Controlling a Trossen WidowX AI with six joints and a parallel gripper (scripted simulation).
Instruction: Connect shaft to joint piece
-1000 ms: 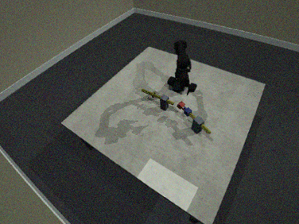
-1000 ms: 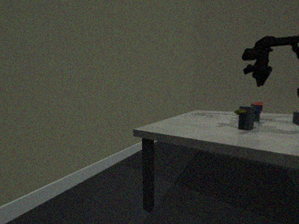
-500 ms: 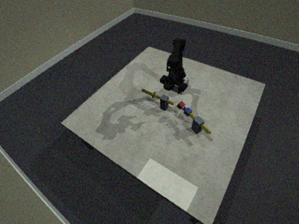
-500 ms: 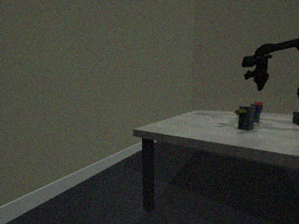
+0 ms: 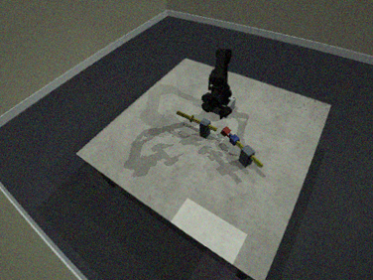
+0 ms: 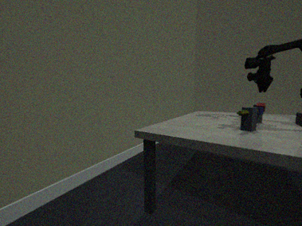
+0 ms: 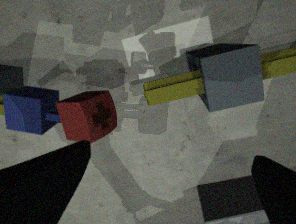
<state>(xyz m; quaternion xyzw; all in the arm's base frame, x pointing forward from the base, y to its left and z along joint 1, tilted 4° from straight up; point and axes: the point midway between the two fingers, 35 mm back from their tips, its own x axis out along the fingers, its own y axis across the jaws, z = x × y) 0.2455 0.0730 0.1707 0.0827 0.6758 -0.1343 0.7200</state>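
Right now my gripper tip is 1 cm short of the dark red square joint piece, 8 cm to the right of it and 10 cm above it.
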